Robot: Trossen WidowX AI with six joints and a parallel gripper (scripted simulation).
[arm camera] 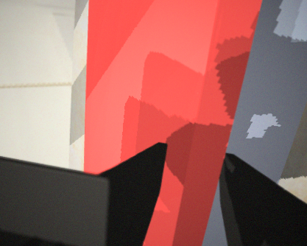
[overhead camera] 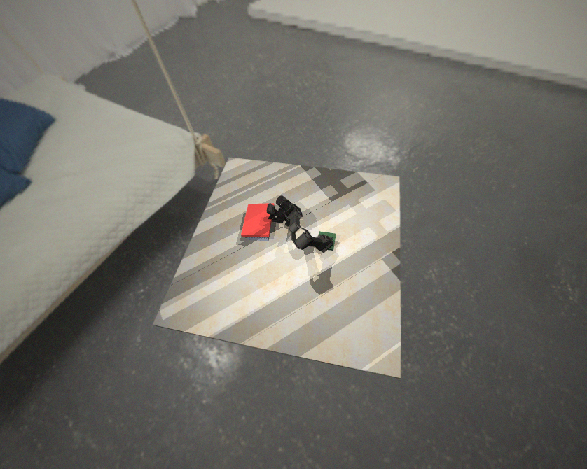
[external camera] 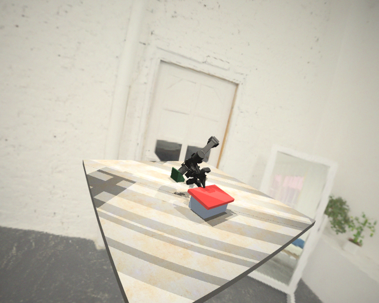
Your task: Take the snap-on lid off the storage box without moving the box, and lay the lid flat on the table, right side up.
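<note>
The red lid is 70 mm ahead of my gripper tip and 20 mm to the left of it.
</note>
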